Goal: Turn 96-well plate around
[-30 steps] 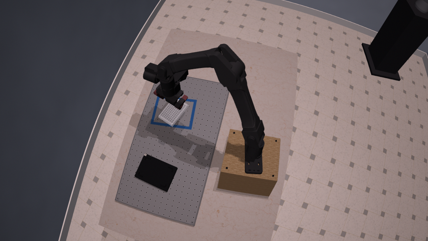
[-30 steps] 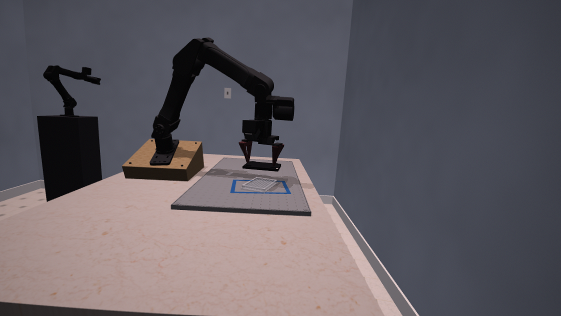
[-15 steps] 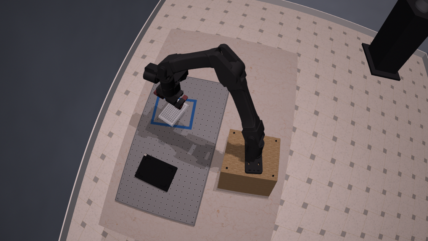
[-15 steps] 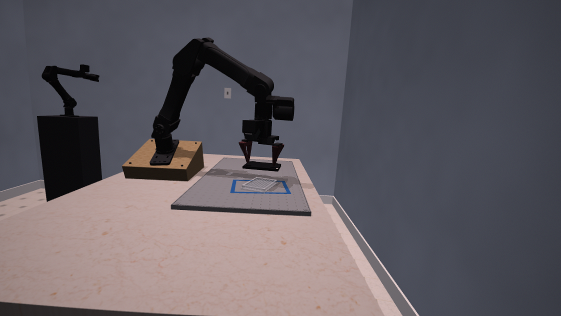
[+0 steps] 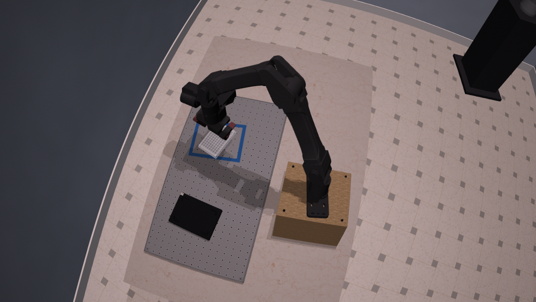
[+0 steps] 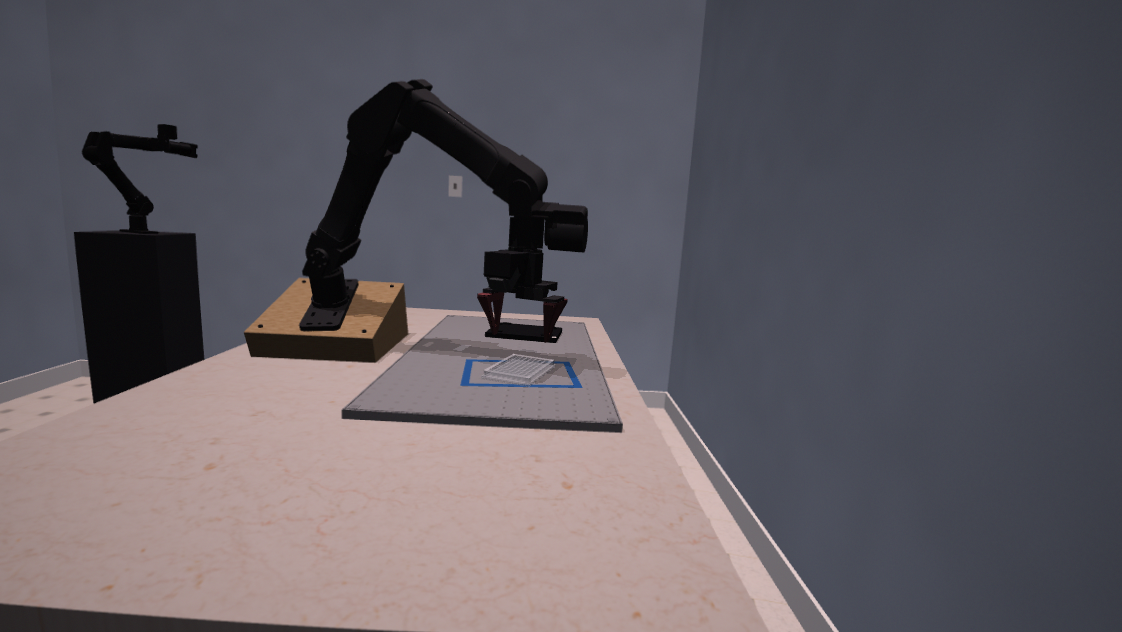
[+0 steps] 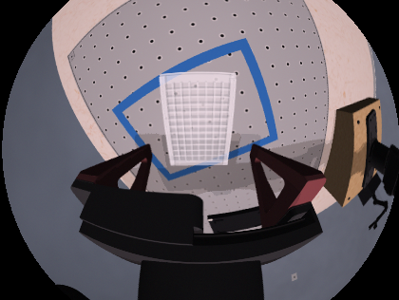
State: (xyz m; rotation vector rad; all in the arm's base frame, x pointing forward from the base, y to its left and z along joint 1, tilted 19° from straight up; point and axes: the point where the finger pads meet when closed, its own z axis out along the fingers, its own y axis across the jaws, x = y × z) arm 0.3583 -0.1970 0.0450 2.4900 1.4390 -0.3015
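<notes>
Now: hand 70 mm above the 96-well plate. From my hand the other things lie so: black plate nest N1: 300 mm to the left, 60 mm below, 40 mm ahead; A1 label: 230 mm to the left, 100 mm ahead, 60 mm below.
</notes>
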